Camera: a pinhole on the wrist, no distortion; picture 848 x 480 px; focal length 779.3 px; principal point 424.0 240.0 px. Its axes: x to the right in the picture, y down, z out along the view. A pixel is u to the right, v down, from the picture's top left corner.
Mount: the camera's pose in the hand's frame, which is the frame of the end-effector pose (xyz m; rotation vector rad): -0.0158 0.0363 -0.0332 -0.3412 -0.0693 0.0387
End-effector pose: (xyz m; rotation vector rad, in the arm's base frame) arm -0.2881 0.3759 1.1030 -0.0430 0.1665 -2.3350
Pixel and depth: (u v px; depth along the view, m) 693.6 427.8 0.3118
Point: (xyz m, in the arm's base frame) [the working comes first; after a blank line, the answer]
In the camera's frame: 0.1079 0.0751 0.3118

-0.1604 0.1535 1.3119
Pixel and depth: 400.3 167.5 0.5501
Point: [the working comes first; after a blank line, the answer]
In the camera's frame: -0.0167 -0.0512 0.5501

-0.0753 0.2568 1.5772
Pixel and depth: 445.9 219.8 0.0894
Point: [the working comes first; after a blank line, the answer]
In the camera's frame: 0.0025 -0.0023 0.0894

-0.2243 0.3406 1.1461
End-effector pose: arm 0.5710 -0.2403 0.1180 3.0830 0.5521 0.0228
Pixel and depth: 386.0 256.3 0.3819
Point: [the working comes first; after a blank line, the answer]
In the camera's frame: -0.0186 0.0080 0.3819

0.5761 -0.4238 -0.2027
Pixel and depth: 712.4 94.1 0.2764
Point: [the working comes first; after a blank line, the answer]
In the camera's frame: 0.1023 -0.0517 0.2764

0.6672 -0.2982 -0.1304
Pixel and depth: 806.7 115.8 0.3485
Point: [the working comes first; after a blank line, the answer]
In the camera's frame: 0.1711 -0.0555 0.3485

0.7360 -0.2990 -0.2025
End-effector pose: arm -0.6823 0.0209 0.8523 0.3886 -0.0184 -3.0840
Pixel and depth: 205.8 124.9 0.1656
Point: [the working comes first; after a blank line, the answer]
In the camera's frame: -0.0464 -0.0245 0.1656

-0.6406 -0.0417 0.9954
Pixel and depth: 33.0 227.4 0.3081
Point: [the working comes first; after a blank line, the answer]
In the camera's frame: -0.1546 -0.0050 0.3081

-0.5535 -0.0970 1.1429
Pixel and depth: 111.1 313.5 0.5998
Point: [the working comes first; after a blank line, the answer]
In the camera's frame: -0.2408 0.0566 0.5998

-0.5045 -0.2421 1.4128
